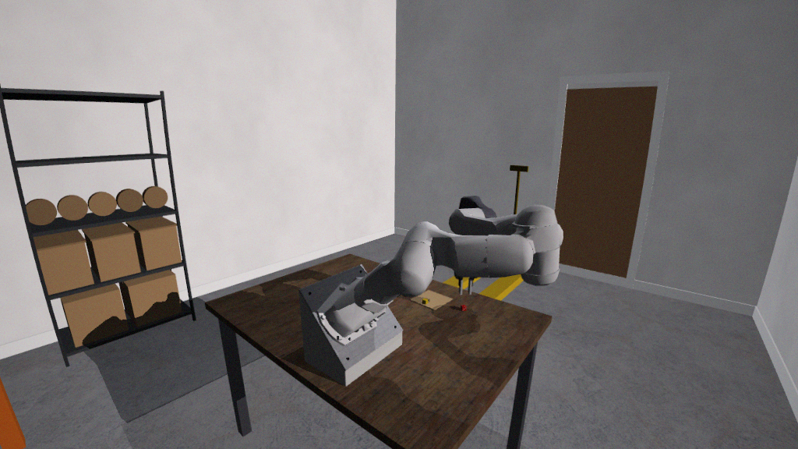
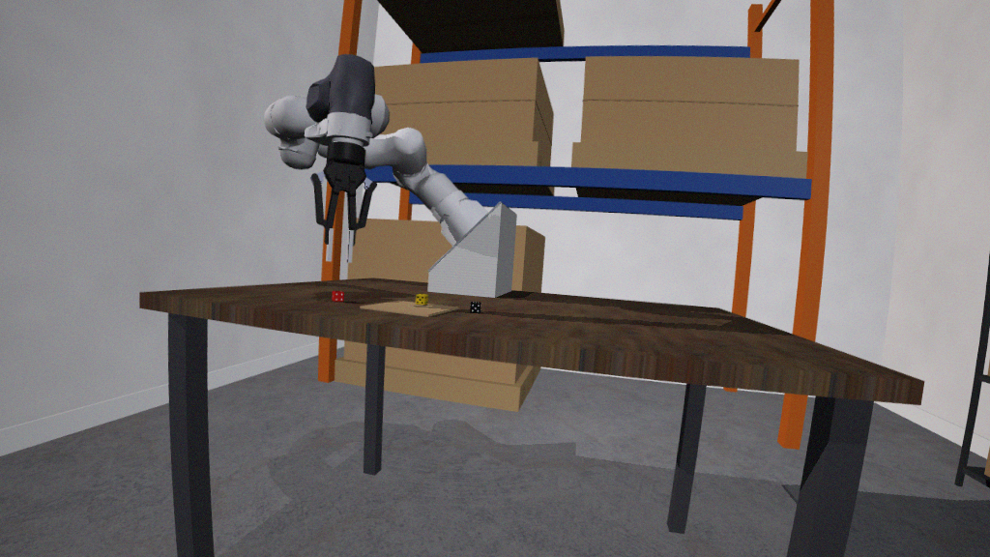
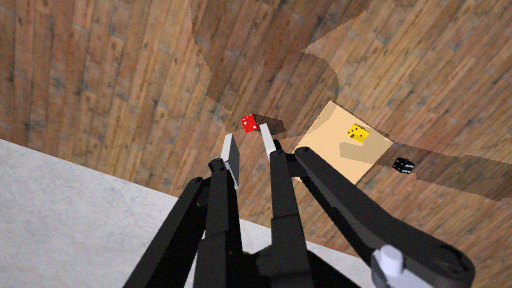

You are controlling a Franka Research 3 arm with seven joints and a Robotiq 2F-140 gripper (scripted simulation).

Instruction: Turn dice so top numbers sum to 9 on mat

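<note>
The red die lies 100 mm below my hand. Round my hand: yellow die 40 mm behind, 170 mm to the left, 100 mm below; then black die 10 mm behind, 280 mm to the left, 100 mm below; then tan mat 20 mm ahead, 160 mm to the left, 110 mm below.
</note>
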